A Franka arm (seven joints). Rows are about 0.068 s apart.
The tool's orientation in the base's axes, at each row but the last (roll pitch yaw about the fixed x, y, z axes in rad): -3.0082, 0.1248, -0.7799; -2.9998, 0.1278, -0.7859; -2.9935, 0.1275, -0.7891; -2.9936, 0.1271, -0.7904; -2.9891, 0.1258, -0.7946; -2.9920, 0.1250, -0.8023
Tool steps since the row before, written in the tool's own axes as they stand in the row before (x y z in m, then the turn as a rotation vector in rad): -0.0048, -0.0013, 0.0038, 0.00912, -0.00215, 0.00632; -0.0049, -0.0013, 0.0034, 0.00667, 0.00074, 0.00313; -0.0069, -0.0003, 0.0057, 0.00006, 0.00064, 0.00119; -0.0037, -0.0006, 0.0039, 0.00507, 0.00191, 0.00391; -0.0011, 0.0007, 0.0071, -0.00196, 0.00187, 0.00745; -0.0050, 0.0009, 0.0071, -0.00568, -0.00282, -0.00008
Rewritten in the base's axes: -0.0024, 0.0049, -0.0030, 0.00799, -0.00373, -0.00707; -0.0025, 0.0050, -0.0025, 0.00418, -0.00460, -0.00403; -0.0045, 0.0062, -0.0047, -0.00040, -0.00025, -0.00127; -0.0021, 0.0038, -0.0033, 0.00224, -0.00412, -0.00476; -0.0011, 0.0017, -0.0069, -0.00255, 0.00157, -0.00734; -0.0039, 0.0043, -0.0065, -0.00188, 0.00594, 0.00120
